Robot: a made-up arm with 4 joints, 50 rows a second.
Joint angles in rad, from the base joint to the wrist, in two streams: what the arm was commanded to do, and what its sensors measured. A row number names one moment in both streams.
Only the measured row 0 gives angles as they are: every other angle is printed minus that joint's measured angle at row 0.
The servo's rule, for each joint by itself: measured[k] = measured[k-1] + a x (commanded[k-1-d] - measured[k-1]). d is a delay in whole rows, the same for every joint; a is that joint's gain. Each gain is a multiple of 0.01, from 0.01 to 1. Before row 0 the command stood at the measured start. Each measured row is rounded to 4 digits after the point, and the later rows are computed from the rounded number. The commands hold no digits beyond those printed.
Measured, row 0:
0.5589, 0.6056, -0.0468, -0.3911
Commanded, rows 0 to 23:
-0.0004, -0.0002, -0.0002, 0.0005
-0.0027, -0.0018, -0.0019, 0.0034
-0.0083, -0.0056, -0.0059, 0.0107
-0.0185, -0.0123, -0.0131, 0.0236
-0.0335, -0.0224, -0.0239, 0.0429
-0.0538, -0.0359, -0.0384, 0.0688
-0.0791, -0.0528, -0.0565, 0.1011
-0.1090, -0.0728, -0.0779, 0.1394
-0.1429, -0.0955, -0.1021, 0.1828
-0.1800, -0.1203, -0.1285, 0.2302
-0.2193, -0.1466, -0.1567, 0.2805
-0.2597, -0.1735, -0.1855, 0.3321
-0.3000, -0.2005, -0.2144, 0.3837
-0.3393, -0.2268, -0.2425, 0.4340
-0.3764, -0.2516, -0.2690, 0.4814
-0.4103, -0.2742, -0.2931, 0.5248
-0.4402, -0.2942, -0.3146, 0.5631
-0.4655, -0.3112, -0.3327, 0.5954
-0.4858, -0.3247, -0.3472, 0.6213
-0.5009, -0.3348, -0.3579, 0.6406
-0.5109, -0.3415, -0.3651, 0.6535
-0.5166, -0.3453, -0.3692, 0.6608
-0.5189, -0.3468, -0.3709, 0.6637
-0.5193, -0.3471, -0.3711, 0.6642
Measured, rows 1 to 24:
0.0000, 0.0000, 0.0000, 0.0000
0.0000, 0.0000, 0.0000, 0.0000
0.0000, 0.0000, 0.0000, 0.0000
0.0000, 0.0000, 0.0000, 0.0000
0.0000, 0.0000, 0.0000, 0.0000
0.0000, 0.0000, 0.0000, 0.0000
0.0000, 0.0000, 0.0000, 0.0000
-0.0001, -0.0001, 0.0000, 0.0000
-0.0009, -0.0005, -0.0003, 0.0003
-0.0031, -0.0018, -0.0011, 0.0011
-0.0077, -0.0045, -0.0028, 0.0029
-0.0154, -0.0092, -0.0058, 0.0061
-0.0269, -0.0161, -0.0104, 0.0111
-0.0426, -0.0256, -0.0169, 0.0183
-0.0625, -0.0379, -0.0254, 0.0280
-0.0866, -0.0529, -0.0361, 0.0404
-0.1146, -0.0704, -0.0490, 0.0556
-0.1460, -0.0902, -0.0641, 0.0736
-0.1801, -0.1119, -0.0811, 0.0943
-0.2161, -0.1349, -0.0998, 0.1175
-0.2531, -0.1588, -0.1198, 0.1428
-0.2901, -0.1829, -0.1407, 0.1699
-0.3262, -0.2066, -0.1620, 0.1983
-0.3604, -0.2294, -0.1834, 0.2275
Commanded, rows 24 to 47:
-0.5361, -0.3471, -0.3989, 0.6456
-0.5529, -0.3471, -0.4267, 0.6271
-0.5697, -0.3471, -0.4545, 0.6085
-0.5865, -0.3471, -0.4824, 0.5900
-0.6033, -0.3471, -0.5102, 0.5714
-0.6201, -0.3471, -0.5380, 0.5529
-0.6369, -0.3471, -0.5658, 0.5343
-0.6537, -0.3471, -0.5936, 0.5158
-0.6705, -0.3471, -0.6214, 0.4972
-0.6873, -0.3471, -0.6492, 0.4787
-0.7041, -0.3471, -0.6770, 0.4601
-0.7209, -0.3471, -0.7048, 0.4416
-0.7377, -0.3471, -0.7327, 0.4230
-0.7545, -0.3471, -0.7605, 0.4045
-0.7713, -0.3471, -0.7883, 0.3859
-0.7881, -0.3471, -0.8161, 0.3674
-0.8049, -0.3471, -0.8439, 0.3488
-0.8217, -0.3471, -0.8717, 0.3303
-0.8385, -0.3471, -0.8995, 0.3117
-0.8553, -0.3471, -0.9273, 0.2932
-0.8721, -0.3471, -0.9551, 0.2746
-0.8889, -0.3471, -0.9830, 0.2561
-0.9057, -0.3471, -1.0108, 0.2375
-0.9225, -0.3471, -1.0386, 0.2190
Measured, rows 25 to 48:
-0.3919, -0.2507, -0.2043, 0.2569
-0.4201, -0.2699, -0.2243, 0.2861
-0.4443, -0.2868, -0.2430, 0.3145
-0.4643, -0.3010, -0.2601, 0.3416
-0.4800, -0.3125, -0.2754, 0.3671
-0.4917, -0.3214, -0.2888, 0.3908
-0.5000, -0.3281, -0.3003, 0.4127
-0.5108, -0.3330, -0.3141, 0.4313
-0.5234, -0.3367, -0.3299, 0.4470
-0.5373, -0.3394, -0.3473, 0.4599
-0.5521, -0.3414, -0.3662, 0.4703
-0.5675, -0.3429, -0.3864, 0.4784
-0.5833, -0.3440, -0.4076, 0.4844
-0.5994, -0.3448, -0.4297, 0.4884
-0.6157, -0.3454, -0.4526, 0.4906
-0.6321, -0.3458, -0.4762, 0.4911
-0.6487, -0.3461, -0.5004, 0.4901
-0.6653, -0.3464, -0.5251, 0.4877
-0.6820, -0.3466, -0.5503, 0.4840
-0.6987, -0.3467, -0.5758, 0.4791
-0.7154, -0.3468, -0.6017, 0.4731
-0.7322, -0.3469, -0.6278, 0.4661
-0.7490, -0.3470, -0.6542, 0.4582
-0.7658, -0.3470, -0.6808, 0.4494

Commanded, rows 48 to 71:
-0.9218, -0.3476, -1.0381, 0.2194
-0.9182, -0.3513, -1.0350, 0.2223
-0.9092, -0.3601, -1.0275, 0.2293
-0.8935, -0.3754, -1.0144, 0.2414
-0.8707, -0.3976, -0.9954, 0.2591
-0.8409, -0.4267, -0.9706, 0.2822
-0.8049, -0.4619, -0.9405, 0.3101
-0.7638, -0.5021, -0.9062, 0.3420
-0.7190, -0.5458, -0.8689, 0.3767
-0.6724, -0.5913, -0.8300, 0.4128
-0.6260, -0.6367, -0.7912, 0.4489
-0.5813, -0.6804, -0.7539, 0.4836
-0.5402, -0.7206, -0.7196, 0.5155
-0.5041, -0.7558, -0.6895, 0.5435
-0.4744, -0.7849, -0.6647, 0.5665
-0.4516, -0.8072, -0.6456, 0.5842
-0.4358, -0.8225, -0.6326, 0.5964
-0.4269, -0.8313, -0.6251, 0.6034
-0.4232, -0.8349, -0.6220, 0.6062
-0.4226, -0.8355, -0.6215, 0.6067
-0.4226, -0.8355, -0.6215, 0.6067
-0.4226, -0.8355, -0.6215, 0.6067
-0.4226, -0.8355, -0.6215, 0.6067
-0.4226, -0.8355, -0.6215, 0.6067
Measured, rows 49 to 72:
-0.7826, -0.3470, -0.7075, 0.4399
-0.7994, -0.3470, -0.7344, 0.4296
-0.8162, -0.3470, -0.7614, 0.4187
-0.8330, -0.3470, -0.7885, 0.4072
-0.8498, -0.3470, -0.8157, 0.3951
-0.8666, -0.3470, -0.8430, 0.3825
-0.8834, -0.3470, -0.8704, 0.3694
-0.8949, -0.3472, -0.8939, 0.3574
-0.9019, -0.3483, -0.9137, 0.3466
-0.9041, -0.3514, -0.9296, 0.3372
-0.9009, -0.3576, -0.9415, 0.3295
-0.8918, -0.3680, -0.9490, 0.3239
-0.8765, -0.3833, -0.9520, 0.3206
-0.8550, -0.4037, -0.9504, 0.3198
-0.8276, -0.4293, -0.9442, 0.3216
-0.7950, -0.4596, -0.9337, 0.3260
-0.7582, -0.4938, -0.9192, 0.3329
-0.7185, -0.5310, -0.9013, 0.3422
-0.6773, -0.5698, -0.8807, 0.3535
-0.6362, -0.6090, -0.8581, 0.3665
-0.5966, -0.6472, -0.8345, 0.3807
-0.5599, -0.6830, -0.8107, 0.3956
-0.5274, -0.7153, -0.7876, 0.4107
-0.4999, -0.7432, -0.7659, 0.4256

